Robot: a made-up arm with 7 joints. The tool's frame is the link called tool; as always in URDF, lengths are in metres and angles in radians.
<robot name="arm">
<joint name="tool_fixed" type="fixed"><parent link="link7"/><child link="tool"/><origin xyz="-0.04 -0.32 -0.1" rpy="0 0 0"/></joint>
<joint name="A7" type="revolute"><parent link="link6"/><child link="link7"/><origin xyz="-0.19 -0.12 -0.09" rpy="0 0 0"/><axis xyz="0 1 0"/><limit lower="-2.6" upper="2.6"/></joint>
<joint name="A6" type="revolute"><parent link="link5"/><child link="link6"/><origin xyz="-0.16 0.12 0" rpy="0 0 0"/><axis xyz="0 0 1"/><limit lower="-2.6" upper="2.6"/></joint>
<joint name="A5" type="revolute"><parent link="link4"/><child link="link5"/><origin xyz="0.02 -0.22 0.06" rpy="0 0 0"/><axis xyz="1 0 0"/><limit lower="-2.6" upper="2.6"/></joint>
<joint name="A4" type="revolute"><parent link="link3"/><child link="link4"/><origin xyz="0.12 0.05 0.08" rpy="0 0 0"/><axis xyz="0 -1 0"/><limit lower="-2.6" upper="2.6"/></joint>
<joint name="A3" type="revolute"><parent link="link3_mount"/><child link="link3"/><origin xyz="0.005 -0.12 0.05" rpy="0 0 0"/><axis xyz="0 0 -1"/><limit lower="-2.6" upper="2.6"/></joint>
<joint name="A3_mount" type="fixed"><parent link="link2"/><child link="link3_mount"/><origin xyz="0.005 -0.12 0.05" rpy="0 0 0"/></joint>
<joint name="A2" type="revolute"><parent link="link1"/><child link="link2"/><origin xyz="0.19 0.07 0.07" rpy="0 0 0"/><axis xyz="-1 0 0"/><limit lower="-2.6" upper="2.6"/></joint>
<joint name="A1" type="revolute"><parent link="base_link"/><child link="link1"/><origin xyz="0 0 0.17" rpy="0 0 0"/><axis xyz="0 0 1"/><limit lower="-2.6" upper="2.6"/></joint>
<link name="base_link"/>
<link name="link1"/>
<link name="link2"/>
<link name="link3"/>
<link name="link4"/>
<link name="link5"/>
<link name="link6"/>
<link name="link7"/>
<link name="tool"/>
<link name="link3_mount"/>
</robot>
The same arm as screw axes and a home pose.
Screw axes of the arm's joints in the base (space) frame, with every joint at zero. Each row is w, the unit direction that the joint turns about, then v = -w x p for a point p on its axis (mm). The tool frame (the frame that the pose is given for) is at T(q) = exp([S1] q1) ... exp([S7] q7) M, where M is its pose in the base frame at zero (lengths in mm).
S1: w 0 0 1 v 0 0 0
S2: w -1 0 0 v 0 -240 70
S3: w 0 0 -1 v 170 200 0
S4: w 0 -1 0 v 420 0 -320
S5: w 1 0 0 v 0 480 340
S6: w 0 0 1 v -220 -180 0
S7: w 0 1 0 v -390 0 -10
M: xyz -50 -660 290 (mm) quaternion w x y z 1 0 0 0
Joint limits (deg, base to tool): -148.97..148.97 -148.97..148.97 -148.97..148.97 -148.97..148.97 -148.97..148.97 -148.97..148.97 -148.97..148.97

